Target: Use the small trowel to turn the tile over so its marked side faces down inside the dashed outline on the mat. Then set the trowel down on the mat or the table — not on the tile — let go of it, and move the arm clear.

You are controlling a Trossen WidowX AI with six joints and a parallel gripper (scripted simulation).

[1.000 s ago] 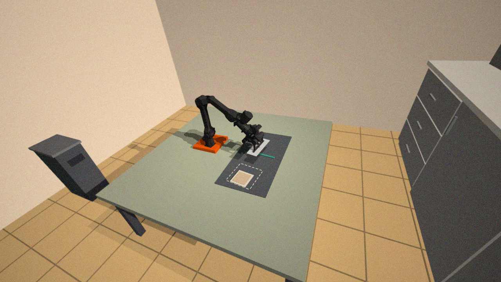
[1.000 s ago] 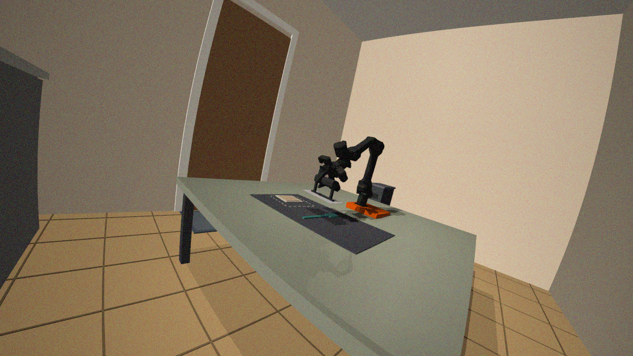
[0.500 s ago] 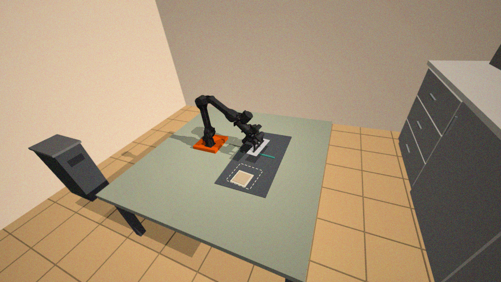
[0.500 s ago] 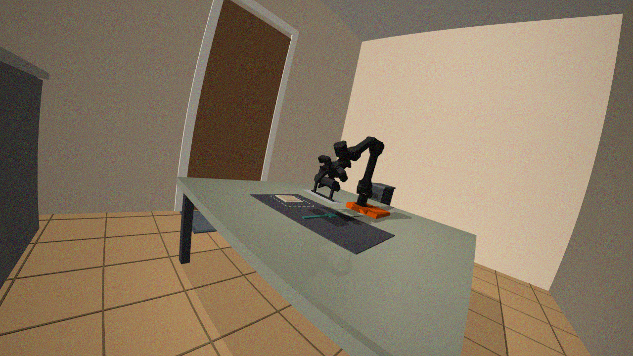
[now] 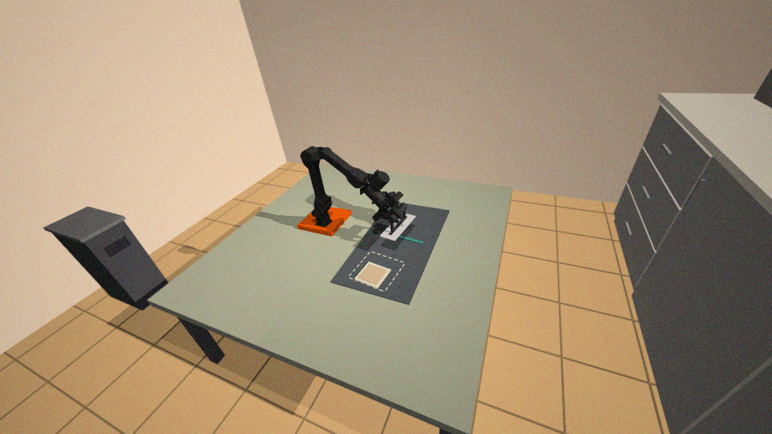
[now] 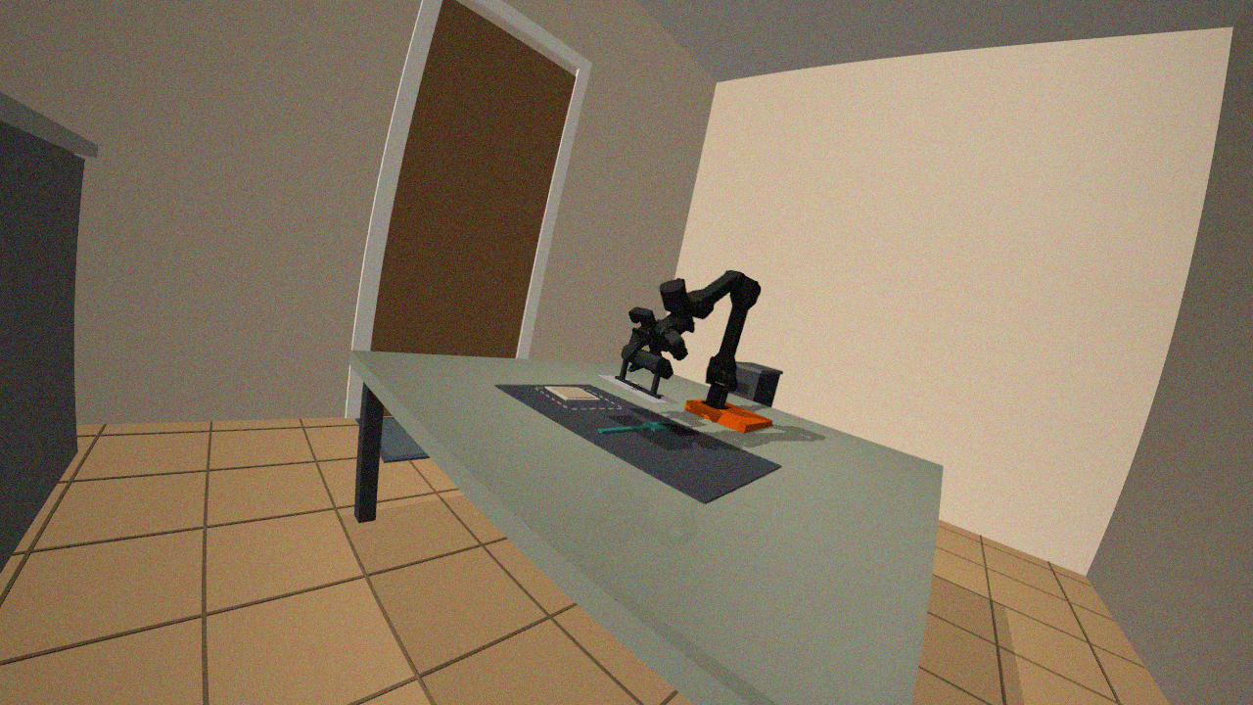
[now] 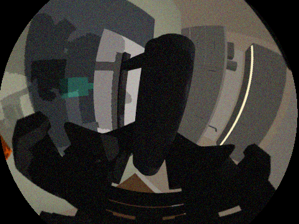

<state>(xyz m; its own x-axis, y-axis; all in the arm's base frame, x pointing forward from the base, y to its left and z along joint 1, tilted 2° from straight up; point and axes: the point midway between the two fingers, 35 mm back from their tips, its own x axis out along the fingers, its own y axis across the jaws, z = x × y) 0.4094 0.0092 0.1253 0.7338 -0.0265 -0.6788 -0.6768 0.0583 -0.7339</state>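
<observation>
Now: gripper tip 22 cm to the left of the tile, 14 cm above it and 4 cm past it. From my gripper tip the other things lie so: dark mat (16 cm below, 3 cm behind, 1 cm to the left); then teal trowel (13 cm below, 5 cm to the left, 5 cm behind).
</observation>
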